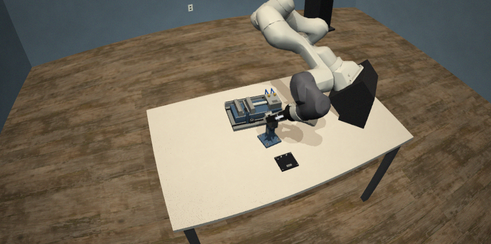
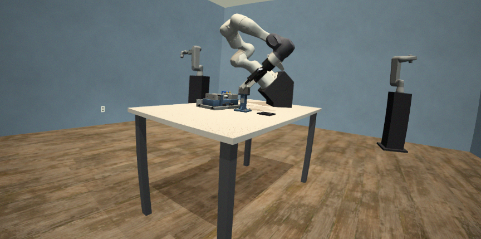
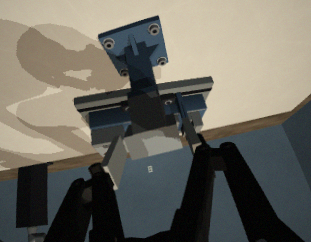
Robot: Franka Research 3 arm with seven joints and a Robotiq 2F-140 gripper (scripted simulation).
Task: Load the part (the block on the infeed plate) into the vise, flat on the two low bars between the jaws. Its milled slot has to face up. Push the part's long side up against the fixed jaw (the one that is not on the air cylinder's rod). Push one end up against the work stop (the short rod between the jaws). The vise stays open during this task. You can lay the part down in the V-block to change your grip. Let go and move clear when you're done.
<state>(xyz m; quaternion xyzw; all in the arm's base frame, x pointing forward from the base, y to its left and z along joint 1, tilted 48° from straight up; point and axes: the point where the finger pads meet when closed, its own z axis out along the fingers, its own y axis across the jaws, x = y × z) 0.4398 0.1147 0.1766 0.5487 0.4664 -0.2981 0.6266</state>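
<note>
Right now the part is 20 mm to the right of my hand and 20 mm below it. Also, from my hand: black infeed plate 20 mm ahead, 140 mm to the left, 170 mm below; vise 50 mm behind, 210 mm to the right, 140 mm below; air cylinder 140 mm behind, 180 mm to the right, 100 mm below.
</note>
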